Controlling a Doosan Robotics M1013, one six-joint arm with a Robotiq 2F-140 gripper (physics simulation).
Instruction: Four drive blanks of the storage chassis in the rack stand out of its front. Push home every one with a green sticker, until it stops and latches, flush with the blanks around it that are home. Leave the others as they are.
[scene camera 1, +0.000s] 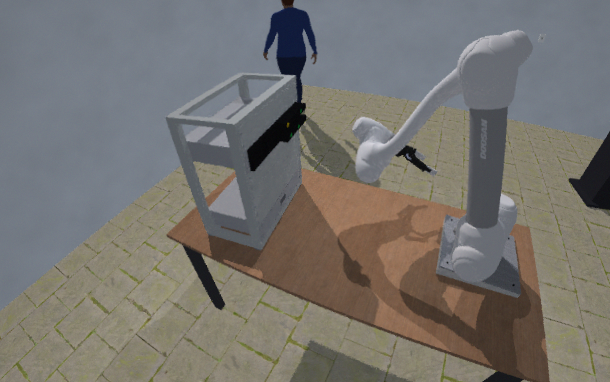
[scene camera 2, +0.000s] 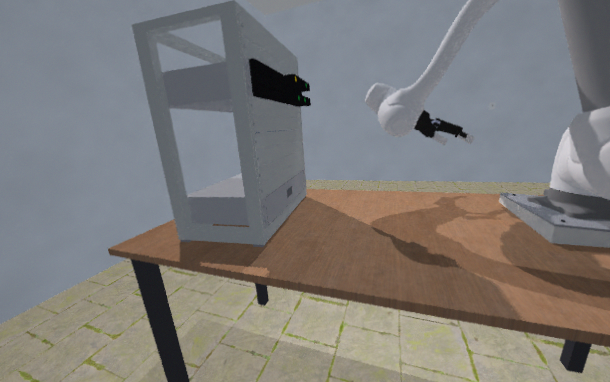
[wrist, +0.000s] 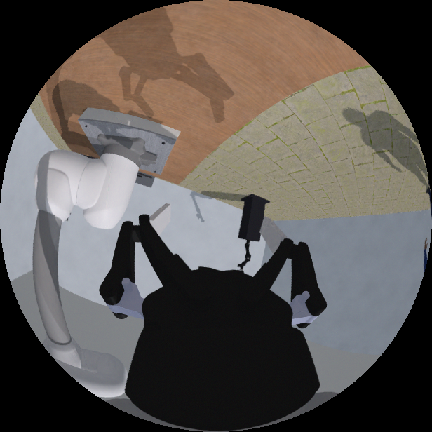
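Note:
The storage chassis (scene camera 1: 265, 147) (scene camera 2: 267, 82) is a black band across the upper front of the grey rack (scene camera 1: 245, 190) (scene camera 2: 243, 165). At its far end, black blanks stand out of the front. One protruding blank (scene camera 1: 288, 125) (scene camera 2: 295, 79) has a yellow sticker, in the upper row. Beyond it is an upper blank (scene camera 1: 301, 111) (scene camera 2: 306, 85) with a green sticker. Below are two green-stickered blanks, one nearer (scene camera 1: 291, 134) (scene camera 2: 299, 98) and one farther (scene camera 1: 299, 126) (scene camera 2: 305, 100). My gripper (scene camera 1: 428, 164) (scene camera 2: 455, 139) (wrist: 216, 218) is open and empty, well apart from the rack, pointing away from it.
The rack stands on a wooden table (scene camera 1: 320, 280) (scene camera 2: 350, 270) (wrist: 260, 45). The arm's base plate (scene camera 1: 500, 284) (scene camera 2: 575, 235) (wrist: 172, 145) is at the table's other end. A person in blue (scene camera 1: 291, 35) stands behind the rack. A dark pedestal (scene camera 1: 597, 180) (wrist: 253, 215) stands on the floor beyond the table.

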